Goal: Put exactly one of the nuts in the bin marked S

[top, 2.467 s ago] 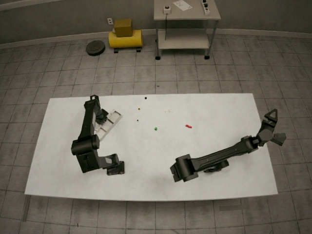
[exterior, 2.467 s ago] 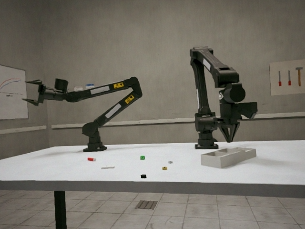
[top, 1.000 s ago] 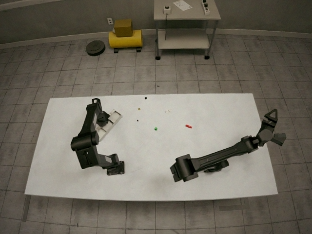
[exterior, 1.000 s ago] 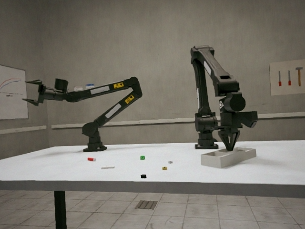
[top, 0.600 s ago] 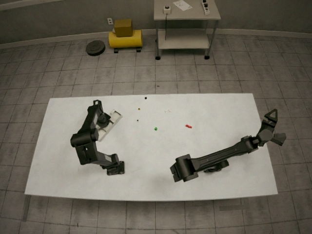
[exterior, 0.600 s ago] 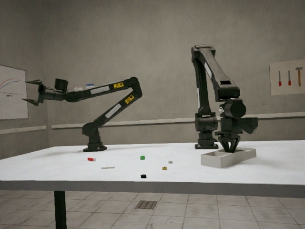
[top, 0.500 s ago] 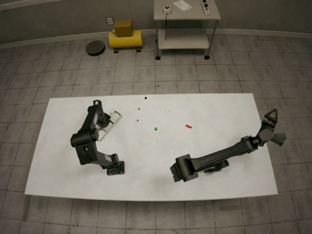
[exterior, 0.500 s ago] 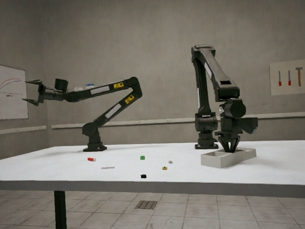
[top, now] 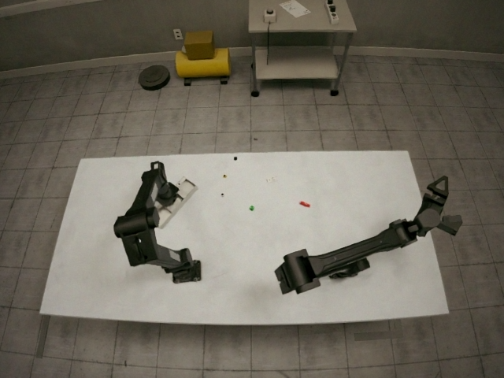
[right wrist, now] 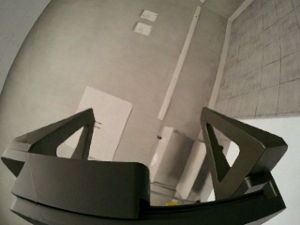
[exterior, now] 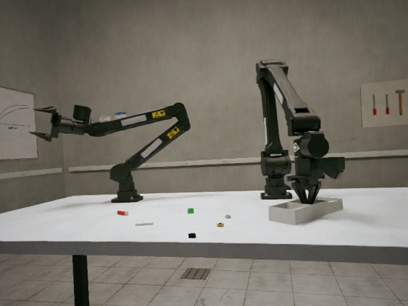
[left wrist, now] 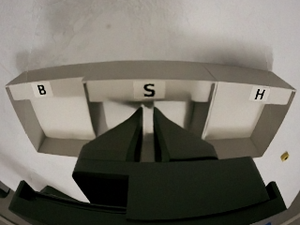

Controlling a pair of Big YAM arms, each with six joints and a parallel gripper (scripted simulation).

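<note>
Right now my left hand is 10 mm above the bin. From my left hand the other things lie so: grey nut: 230 mm to the right, 40 mm ahead, 20 mm below; then yellow nut: 240 mm to the right, 130 mm ahead, 20 mm below; then green cube: 370 mm to the right, 40 mm behind, 20 mm below.
</note>
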